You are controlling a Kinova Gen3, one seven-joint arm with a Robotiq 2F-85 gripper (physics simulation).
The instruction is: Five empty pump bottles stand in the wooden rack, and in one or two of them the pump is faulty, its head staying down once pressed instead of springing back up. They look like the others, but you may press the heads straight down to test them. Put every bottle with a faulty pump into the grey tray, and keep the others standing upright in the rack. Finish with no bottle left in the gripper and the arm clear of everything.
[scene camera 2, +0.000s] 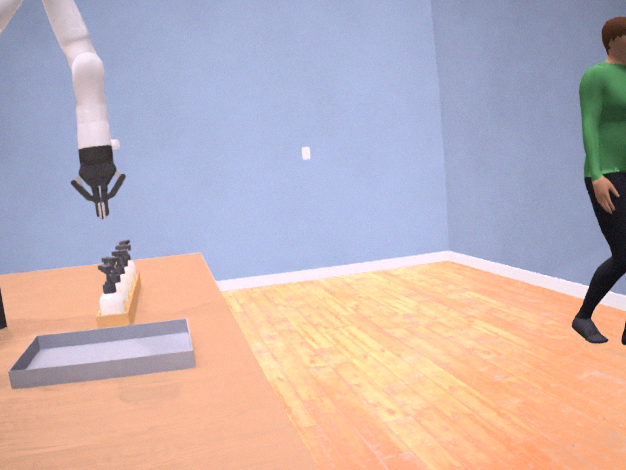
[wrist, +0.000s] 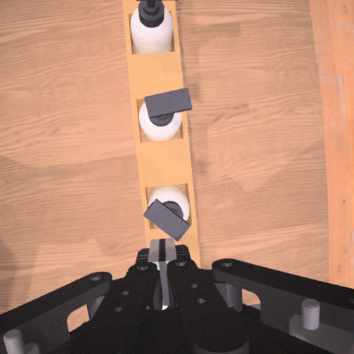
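The wooden rack stands lengthwise on the table, with white bottles in a row; their dark pump heads overlap in the scene view, so their heights are hard to compare. The nearest bottle is upright. In the wrist view three bottles show upright in their slots: one at the top, its head cut off by the edge, one in the middle, and one just ahead of the fingertips, its head turned diagonally. My gripper is shut and empty, above the row. The grey tray holds no bottle.
The tray stands close to the rack's near end on the wooden table. The table's right edge drops to the floor. Part of a dark object shows at the left border. A person in green stands at the far right.
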